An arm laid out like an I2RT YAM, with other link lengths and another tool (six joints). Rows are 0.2 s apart.
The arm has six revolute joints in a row. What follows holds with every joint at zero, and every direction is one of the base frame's.
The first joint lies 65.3 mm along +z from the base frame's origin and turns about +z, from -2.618 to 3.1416 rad.
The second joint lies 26.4 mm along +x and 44.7 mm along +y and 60.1 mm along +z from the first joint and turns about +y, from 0 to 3.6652 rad.
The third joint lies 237.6 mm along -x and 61.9 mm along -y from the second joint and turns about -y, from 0 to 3.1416 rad.
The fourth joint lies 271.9 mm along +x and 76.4 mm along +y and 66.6 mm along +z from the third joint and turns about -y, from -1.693 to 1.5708 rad.
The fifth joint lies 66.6 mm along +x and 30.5 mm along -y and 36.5 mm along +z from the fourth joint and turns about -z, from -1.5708 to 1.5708 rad.
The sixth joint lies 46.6 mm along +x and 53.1 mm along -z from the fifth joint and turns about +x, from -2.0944 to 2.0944 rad.
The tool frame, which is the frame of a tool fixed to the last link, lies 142 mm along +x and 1 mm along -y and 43 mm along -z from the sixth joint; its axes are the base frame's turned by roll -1.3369, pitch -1.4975 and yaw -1.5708 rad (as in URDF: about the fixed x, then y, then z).
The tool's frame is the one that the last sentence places.
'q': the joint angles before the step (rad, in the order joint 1, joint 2, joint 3, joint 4, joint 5, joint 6). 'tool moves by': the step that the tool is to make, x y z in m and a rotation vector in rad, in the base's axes. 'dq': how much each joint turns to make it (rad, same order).
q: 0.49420 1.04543 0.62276 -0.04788 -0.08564 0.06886
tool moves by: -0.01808 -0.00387 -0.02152 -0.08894 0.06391 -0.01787
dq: 0.06067 0.01184 -0.00039 -0.08772 0.09043 0.00000
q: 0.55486 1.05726 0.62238 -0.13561 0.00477 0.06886
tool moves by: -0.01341 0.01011 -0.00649 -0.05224 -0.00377 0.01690
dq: 0.08621 0.01298 0.00001 -0.01336 0.08278 0.00038
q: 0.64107 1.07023 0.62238 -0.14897 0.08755 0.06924
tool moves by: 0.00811 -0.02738 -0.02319 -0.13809 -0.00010 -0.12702
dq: 0.02098 0.07666 -0.00003 -0.00723 0.18425 0.00000
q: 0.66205 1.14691 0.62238 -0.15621 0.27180 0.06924
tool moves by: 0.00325 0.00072 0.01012 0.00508 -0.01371 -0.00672
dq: -0.00002 -0.00839 0.02328 -0.01794 0.00800 0.00076
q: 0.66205 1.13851 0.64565 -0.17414 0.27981 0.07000
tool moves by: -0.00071 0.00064 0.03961 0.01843 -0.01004 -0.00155
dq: -0.00039 -0.05340 0.10149 -0.13773 -0.00420 0.00762
